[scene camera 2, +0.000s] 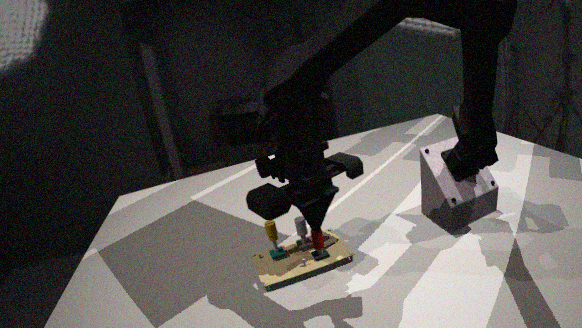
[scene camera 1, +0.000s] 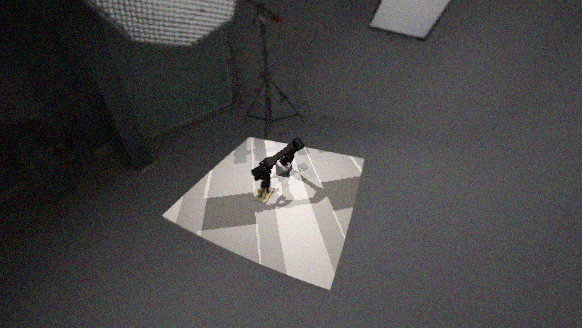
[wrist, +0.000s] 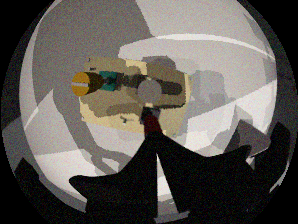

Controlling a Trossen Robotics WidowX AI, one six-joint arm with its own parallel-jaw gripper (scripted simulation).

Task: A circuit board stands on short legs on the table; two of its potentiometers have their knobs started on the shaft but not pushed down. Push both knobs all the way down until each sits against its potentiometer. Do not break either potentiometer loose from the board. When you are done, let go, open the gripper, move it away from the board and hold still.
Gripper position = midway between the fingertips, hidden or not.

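You'd see my gripper (scene camera 2: pixel 315 230) in the scene, and the wrist view has my gripper in it too, at (wrist: pixel 153 135).
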